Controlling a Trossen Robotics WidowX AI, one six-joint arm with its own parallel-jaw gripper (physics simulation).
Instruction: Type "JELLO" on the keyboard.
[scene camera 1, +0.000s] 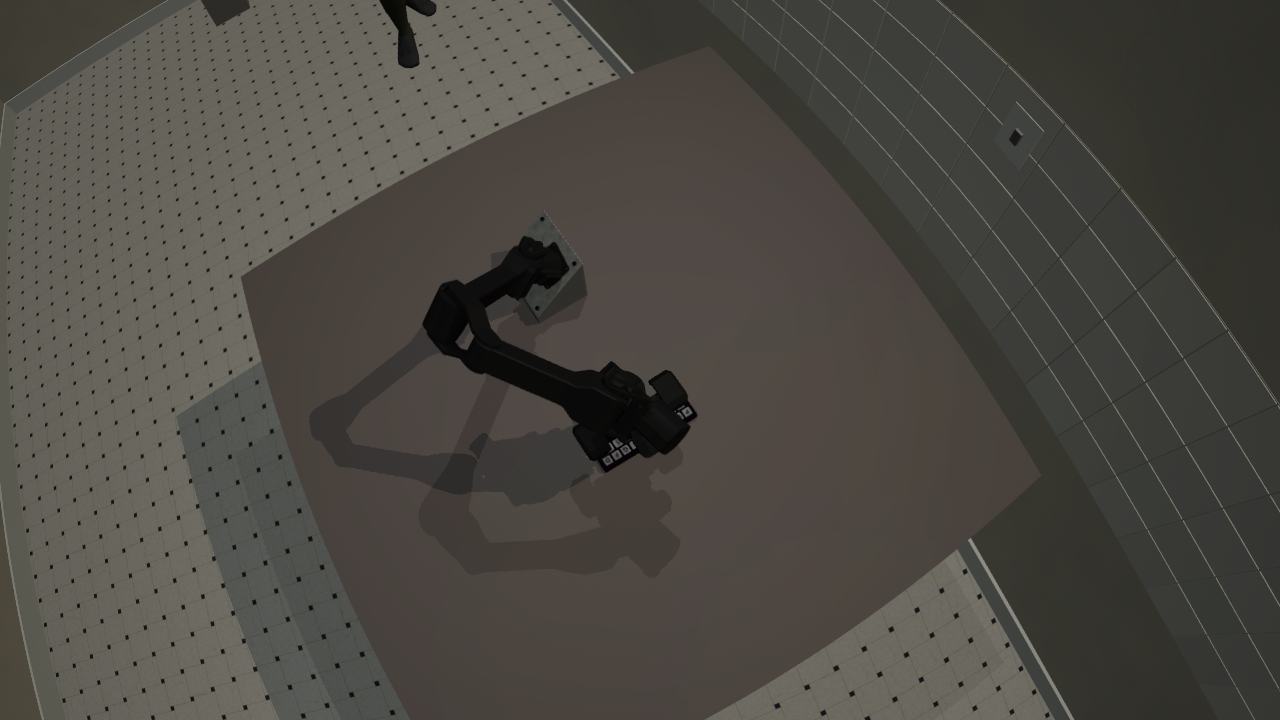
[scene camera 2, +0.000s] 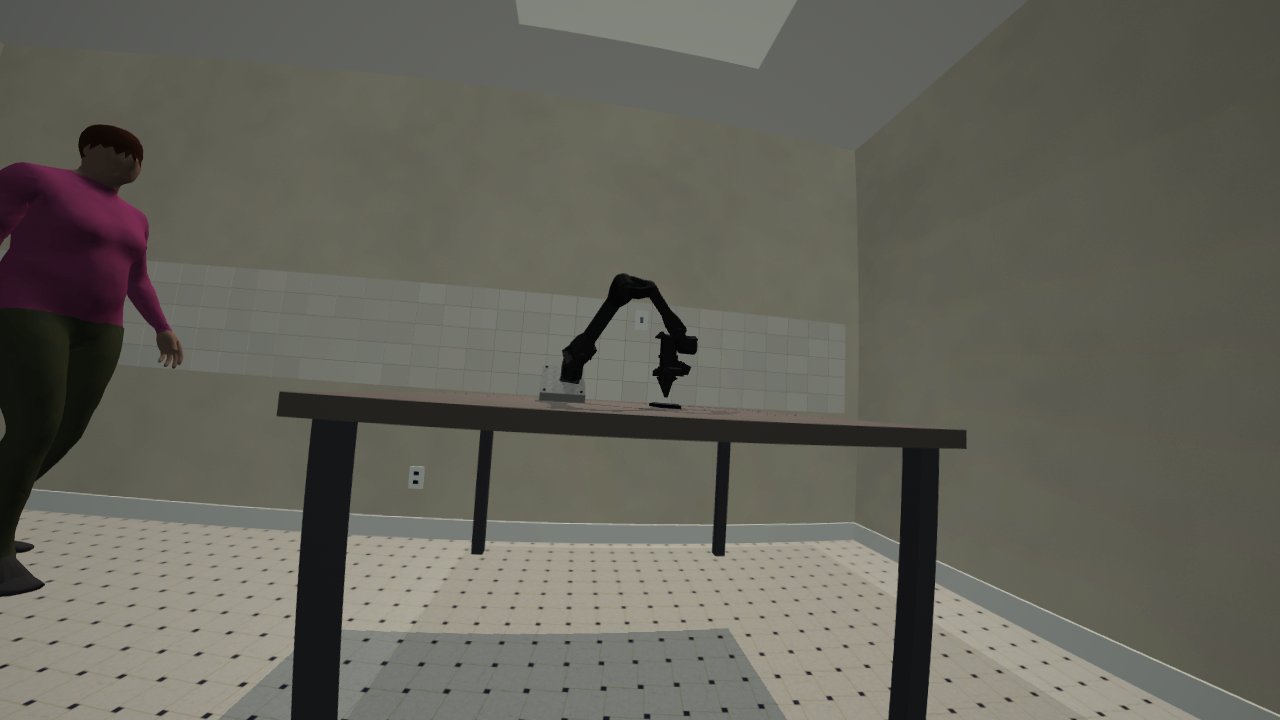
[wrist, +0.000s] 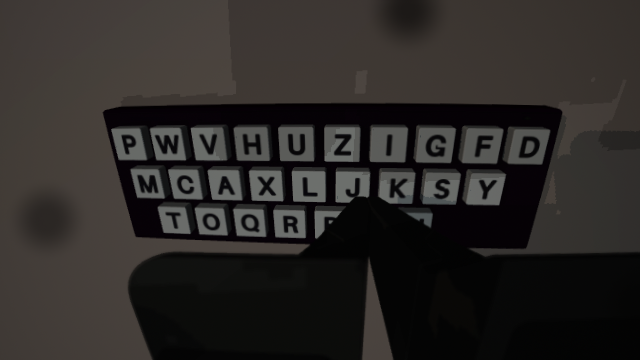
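Where they show: gripper, fingertip midpoint: (scene camera 2: 665, 397) (wrist: 365, 209); arm's base, link origin: (scene camera 1: 551, 265) (scene camera 2: 570, 376).
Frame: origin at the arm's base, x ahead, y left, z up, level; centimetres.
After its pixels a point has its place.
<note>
A black keyboard (wrist: 480, 232) @(x 31.1, y -6.0, z -7.3 cm) (scene camera 2: 665, 405) @(x 31.5, y -8.3, z -7.6 cm) with pale square letter keys lies on the table, partly hidden by the arm in scene camera 1. In the wrist view the J key (wrist: 351, 183) @(x 33.1, y 0.1, z -6.8 cm) and L key (wrist: 309, 185) @(x 32.8, y 1.8, z -6.8 cm) are in the middle row, and the O key (wrist: 212, 220) @(x 30.7, y 6.1, z -6.8 cm) is in the bottom row. My gripper (wrist: 365, 209) @(x 32.9, y -0.4, z -4.9 cm) (scene camera 2: 665, 395) @(x 32.9, y -0.4, z -4.9 cm) is shut and empty. Its tips overlap the lower right of the J key in the wrist view, near the K key (wrist: 396, 186) @(x 33.2, y -1.7, z -6.8 cm). In scene camera 2 they stand a little above the keyboard. The E key is hidden behind the fingers.
The arm's base stands on a grey plate (scene camera 1: 540, 307) @(x 4.5, y -4.8, z -4.6 cm) (scene camera 2: 562, 396) @(x -1.6, y -6.9, z -6.8 cm) on the brown table (scene camera 1: 805, 358) @(x 35.1, y 34.6, z -8.5 cm) (scene camera 2: 769, 429) @(x 41.0, y -63.4, z -9.8 cm). A person (scene camera 2: 80, 241) in a pink top stands beyond the table's left side. A tiled wall (scene camera 1: 1118, 295) runs along the right in scene camera 1.
</note>
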